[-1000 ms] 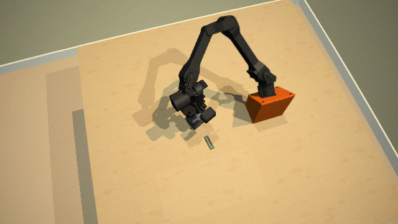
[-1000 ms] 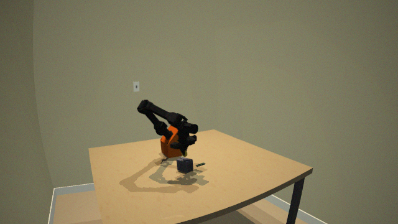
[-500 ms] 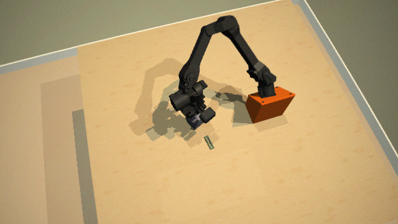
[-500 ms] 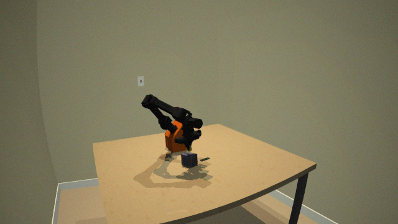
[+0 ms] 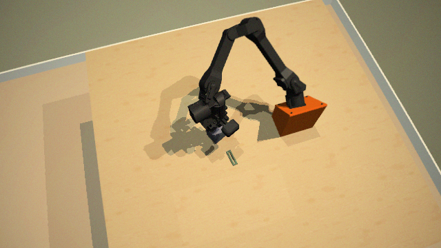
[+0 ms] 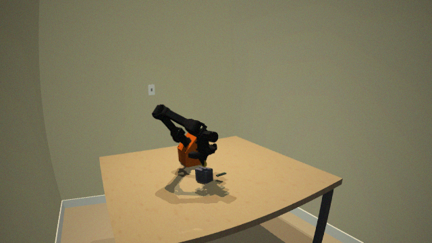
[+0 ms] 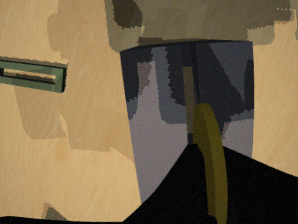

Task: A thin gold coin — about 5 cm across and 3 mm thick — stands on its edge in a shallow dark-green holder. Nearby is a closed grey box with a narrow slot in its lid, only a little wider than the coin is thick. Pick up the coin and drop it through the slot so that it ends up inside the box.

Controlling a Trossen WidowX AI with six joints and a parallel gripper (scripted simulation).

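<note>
Right now my gripper tip is 10 mm below the gold coin.
</note>
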